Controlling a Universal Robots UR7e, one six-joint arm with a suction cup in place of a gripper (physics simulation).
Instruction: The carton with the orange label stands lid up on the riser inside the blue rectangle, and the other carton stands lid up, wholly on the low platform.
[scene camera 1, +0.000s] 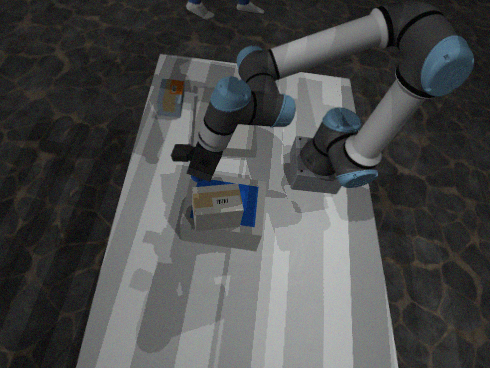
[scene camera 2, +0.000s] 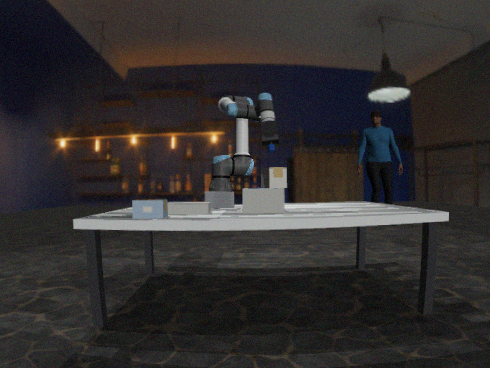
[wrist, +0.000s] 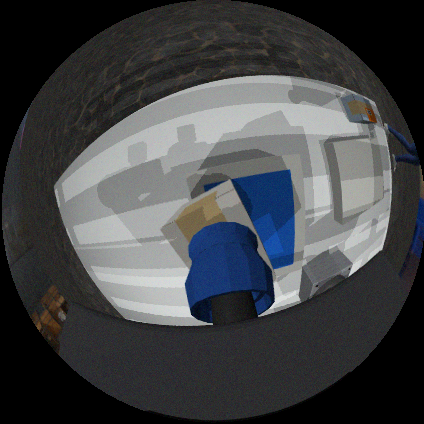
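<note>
My suction cup (scene camera 1: 199, 178) (scene camera 2: 271, 148) (wrist: 223, 234) is off, with a visible gap above the white carton. The white carton (scene camera 1: 218, 220) (scene camera 2: 277, 179) (wrist: 231, 200) has tan tape and printing on its upward face. It stands on the riser (scene camera 1: 220, 241) (scene camera 2: 262, 201) (wrist: 299, 210), turned and across the left part of the blue rectangle (scene camera 1: 250, 206) (wrist: 275, 200), partly outside it. The carton with the orange label (scene camera 1: 170, 102) (scene camera 2: 149, 209) (wrist: 356, 108) is blue-grey and stands on the table, label up, beside the low platform (scene camera 1: 242, 142) (scene camera 2: 190, 208) (wrist: 359, 175).
The arm's grey base block (scene camera 1: 315, 183) (scene camera 2: 219, 199) (wrist: 325, 272) stands right of the riser in scene camera 1. The arm hangs over part of the low platform in that view. The table (scene camera 1: 300, 300) (scene camera 2: 260, 221) has striped shadows. A person (scene camera 2: 380, 145) stands beyond it.
</note>
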